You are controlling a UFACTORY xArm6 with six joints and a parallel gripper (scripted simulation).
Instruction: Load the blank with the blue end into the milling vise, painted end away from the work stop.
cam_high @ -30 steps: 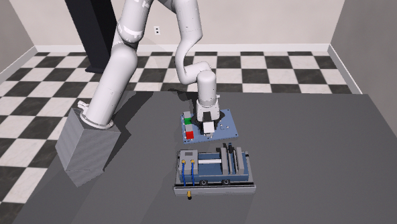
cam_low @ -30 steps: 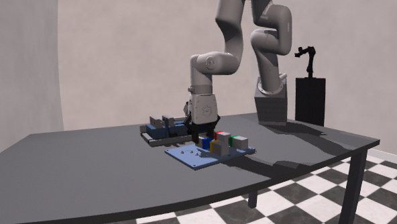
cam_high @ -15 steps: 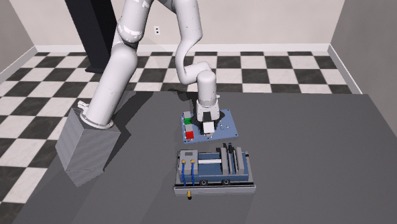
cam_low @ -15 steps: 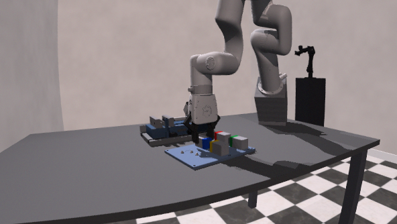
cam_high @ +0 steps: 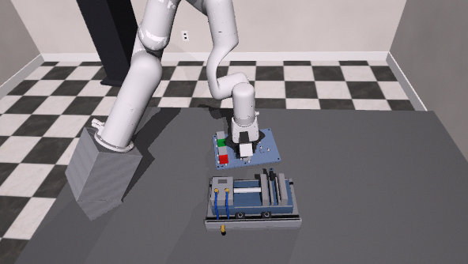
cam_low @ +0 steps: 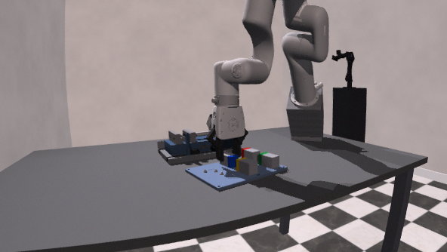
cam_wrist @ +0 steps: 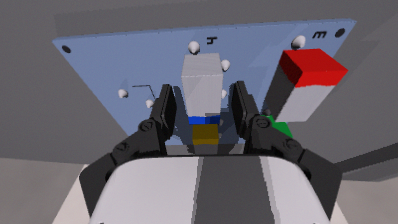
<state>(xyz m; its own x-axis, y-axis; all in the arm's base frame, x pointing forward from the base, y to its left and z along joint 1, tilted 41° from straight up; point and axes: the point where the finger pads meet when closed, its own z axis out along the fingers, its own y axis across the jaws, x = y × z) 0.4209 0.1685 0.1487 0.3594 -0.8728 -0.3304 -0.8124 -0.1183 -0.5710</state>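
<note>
Right now my hand is 2 cm above the blue-ended blank. The rest, counted from my hand: yellow-ended blank: 4 cm behind, 8 cm to the left, 2 cm below; then red-ended blank: 8 cm behind, 4 cm to the right, 2 cm below; then green-ended blank: 12 cm behind, 5 cm to the left, 2 cm below.
</note>
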